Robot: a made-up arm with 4 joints.
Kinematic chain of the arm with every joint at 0, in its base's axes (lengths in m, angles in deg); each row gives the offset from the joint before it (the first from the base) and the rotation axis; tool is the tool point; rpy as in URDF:
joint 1: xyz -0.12 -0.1 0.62 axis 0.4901 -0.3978 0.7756
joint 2: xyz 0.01 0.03 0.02 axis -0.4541 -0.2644 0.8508
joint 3: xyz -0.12 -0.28 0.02 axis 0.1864 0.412 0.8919
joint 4: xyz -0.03 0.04 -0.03 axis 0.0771 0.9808 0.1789
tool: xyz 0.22 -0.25 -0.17 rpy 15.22 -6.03 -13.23
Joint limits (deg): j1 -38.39..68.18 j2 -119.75..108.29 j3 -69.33..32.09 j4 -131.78..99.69
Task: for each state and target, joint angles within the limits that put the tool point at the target. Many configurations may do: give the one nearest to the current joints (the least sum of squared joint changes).
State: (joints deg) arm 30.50 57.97 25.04 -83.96
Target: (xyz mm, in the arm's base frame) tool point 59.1 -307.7 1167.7
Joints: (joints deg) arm 44.27 84.97 2.59 -111.29
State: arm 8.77 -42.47 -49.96 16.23
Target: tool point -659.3 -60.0 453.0
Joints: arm -27.69 -65.35 -31.44 14.63
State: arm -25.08 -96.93 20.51 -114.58
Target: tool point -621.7 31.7 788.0
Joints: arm -38.39 -83.53 19.32 -103.35
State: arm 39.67 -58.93 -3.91 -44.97
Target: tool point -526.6 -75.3 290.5
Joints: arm 33.64 -95.85 -3.18 4.24
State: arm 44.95 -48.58 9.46 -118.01
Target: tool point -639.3 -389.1 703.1
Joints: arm 12.99 -60.40 -7.26 -125.96
